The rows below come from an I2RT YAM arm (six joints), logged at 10 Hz.
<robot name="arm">
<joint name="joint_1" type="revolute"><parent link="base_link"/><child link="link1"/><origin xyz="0 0 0.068" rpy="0 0 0"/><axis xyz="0 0 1"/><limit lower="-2.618" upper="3.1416"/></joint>
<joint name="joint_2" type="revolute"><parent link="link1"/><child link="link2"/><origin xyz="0.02 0.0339 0.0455" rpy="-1.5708 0 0"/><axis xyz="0 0 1"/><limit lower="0" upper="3.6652"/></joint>
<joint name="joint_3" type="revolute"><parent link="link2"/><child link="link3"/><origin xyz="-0.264 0 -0.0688" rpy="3.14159 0 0"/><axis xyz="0 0 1"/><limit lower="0" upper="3.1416"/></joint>
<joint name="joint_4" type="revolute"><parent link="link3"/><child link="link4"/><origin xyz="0.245 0.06 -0.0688" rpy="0 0 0"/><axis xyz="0 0 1"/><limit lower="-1.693" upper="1.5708"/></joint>
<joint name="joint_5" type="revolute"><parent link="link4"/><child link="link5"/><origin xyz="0.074 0.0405 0.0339" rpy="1.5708 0 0"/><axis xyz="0 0 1"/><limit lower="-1.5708" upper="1.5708"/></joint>
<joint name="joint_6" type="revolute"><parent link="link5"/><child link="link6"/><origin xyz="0.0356 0 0.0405" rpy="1.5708 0 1.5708"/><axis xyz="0 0 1"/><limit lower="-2.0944" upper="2.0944"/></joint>
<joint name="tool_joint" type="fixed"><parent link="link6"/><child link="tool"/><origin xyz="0 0 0" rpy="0 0 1.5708"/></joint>
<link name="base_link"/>
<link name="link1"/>
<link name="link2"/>
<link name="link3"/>
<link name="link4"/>
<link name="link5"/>
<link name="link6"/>
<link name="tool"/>
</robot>
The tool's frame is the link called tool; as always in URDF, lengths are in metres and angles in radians.
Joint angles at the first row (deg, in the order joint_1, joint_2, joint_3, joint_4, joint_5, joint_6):
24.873, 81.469, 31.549, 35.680, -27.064, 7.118
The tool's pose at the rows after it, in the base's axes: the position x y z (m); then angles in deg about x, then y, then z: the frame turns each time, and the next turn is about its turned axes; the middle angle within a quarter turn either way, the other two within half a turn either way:
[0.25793 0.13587 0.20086 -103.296 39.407 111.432]
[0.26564 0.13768 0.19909 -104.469 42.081 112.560]
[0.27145 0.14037 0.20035 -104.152 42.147 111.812]
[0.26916 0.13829 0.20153 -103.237 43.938 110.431]
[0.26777 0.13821 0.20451 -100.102 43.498 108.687]
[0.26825 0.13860 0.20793 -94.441 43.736 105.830]
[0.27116 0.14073 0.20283 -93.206 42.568 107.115]
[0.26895 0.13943 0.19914 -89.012 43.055 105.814]
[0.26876 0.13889 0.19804 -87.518 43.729 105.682]
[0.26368 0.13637 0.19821 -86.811 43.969 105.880]
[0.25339 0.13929 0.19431 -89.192 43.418 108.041]
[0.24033 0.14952 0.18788 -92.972 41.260 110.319]
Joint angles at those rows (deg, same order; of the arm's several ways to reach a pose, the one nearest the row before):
24.872, 82.790, 31.467, 40.059, -24.531, 8.173
24.873, 84.721, 32.781, 40.426, -21.722, 8.437
24.873, 86.045, 34.188, 40.605, -21.715, 7.998
24.873, 85.344, 33.312, 41.918, -20.126, 7.648
24.874, 85.166, 32.786, 44.547, -21.001, 8.873
24.873, 86.039, 32.169, 50.428, -21.270, 11.506
24.874, 88.235, 32.168, 53.511, -22.494, 13.967
24.873, 89.733, 30.504, 60.008, -22.066, 16.781
24.872, 90.351, 30.061, 62.215, -21.361, 18.100
24.873, 89.303, 28.744, 63.019, -21.096, 18.981
26.359, 87.633, 26.986, 61.273, -20.219, 18.812
29.521, 86.403, 25.582, 58.456, -19.166, 17.581

